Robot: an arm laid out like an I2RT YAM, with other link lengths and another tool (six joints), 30 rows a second.
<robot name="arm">
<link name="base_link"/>
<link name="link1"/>
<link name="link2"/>
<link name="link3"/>
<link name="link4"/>
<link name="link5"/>
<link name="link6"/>
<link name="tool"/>
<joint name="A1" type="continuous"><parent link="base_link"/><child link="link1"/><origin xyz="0 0 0.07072"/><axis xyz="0 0 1"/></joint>
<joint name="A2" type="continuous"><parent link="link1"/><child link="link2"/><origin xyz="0.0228 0.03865 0.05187" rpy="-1.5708 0 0"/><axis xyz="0 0 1"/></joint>
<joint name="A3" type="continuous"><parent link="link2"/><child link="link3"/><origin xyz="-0.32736 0 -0.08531" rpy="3.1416 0 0"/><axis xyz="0 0 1"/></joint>
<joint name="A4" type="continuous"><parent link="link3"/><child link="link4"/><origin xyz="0.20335 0.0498 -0.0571"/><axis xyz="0 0 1"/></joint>
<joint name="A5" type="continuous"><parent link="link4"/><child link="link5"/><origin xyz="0.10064 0.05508 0.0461" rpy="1.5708 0 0"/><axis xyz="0 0 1"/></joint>
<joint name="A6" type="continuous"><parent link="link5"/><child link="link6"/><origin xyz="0.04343 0 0.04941" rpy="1.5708 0 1.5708"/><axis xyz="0 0 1"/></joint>
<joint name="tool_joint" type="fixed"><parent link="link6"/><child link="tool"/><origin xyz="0.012 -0.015 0.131" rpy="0 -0.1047 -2.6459"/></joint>
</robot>
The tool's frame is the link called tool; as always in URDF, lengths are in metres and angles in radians. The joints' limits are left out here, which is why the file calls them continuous.
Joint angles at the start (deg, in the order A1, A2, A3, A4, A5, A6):
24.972 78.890 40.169 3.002 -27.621 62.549
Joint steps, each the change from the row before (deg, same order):
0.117 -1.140 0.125 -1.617 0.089 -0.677
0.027 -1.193 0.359 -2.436 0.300 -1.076
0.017 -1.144 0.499 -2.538 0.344 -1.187
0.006 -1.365 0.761 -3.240 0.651 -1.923
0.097 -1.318 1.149 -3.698 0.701 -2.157
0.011 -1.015 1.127 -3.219 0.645 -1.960
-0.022 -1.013 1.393 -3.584 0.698 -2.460
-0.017 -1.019 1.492 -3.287 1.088 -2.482
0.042 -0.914 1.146 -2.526 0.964 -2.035
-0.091 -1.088 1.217 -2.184 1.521 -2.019
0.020 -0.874 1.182 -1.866 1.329 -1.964
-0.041 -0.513 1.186 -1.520 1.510 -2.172
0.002 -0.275 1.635 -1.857 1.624 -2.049
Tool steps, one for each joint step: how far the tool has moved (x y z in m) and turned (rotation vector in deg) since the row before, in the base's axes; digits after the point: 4 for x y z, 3 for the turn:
-0.0049 -0.0018 0.0017 -0.504 -0.193 0.397
-0.0054 -0.0034 0.0005 -1.022 -0.049 0.354
-0.0051 -0.0034 0.0008 -1.100 -0.124 0.386
-0.0056 -0.0048 0.0012 -1.694 -0.514 0.564
-0.0058 -0.0044 0.0021 -1.881 -0.565 0.793
-0.0045 -0.0041 0.0020 -1.699 -0.534 0.679
-0.0046 -0.0046 0.0027 -1.995 -0.768 0.952
-0.0031 -0.0051 0.0043 -2.084 -1.224 0.731
-0.0028 -0.0041 0.0039 -1.698 -1.150 0.634
-0.0008 -0.0058 0.0062 -1.816 -1.802 0.106
-0.0006 -0.0044 0.0061 -1.674 -1.737 0.326
0.0013 -0.0045 0.0055 -1.924 -1.864 0.272
0.0018 -0.0044 0.0064 -2.023 -1.669 0.159

